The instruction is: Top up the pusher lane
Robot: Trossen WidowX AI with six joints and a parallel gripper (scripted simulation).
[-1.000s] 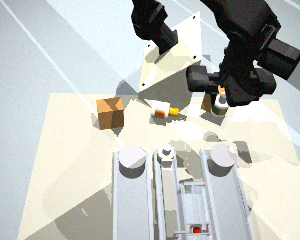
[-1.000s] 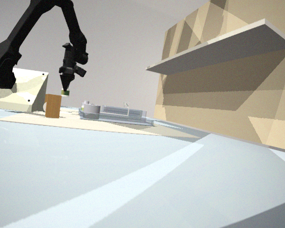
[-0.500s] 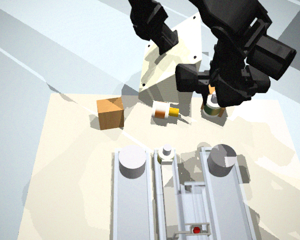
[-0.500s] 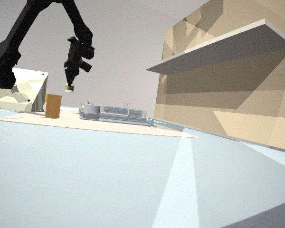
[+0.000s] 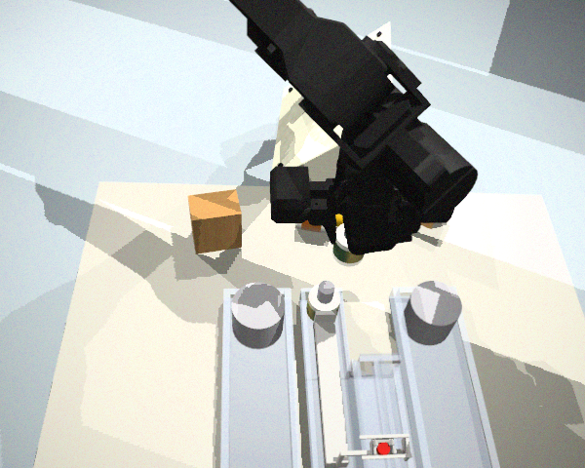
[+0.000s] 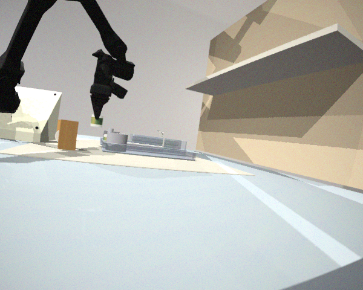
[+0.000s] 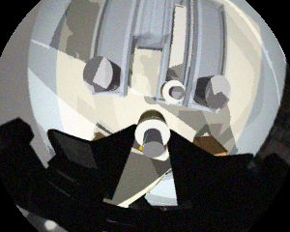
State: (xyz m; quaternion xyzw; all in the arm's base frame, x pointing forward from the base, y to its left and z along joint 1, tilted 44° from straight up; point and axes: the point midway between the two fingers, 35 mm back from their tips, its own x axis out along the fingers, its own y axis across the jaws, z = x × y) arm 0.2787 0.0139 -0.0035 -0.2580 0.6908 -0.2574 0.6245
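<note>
Now: gripper tip 190 mm short of the grey lane rack, 70 mm above it and 10 mm to the right of it. From my gripper tip the other things lie so: red mark (230 mm ahead, 20 mm to the left, 20 mm below); shelf (560 mm ahead, 280 mm above).
</note>
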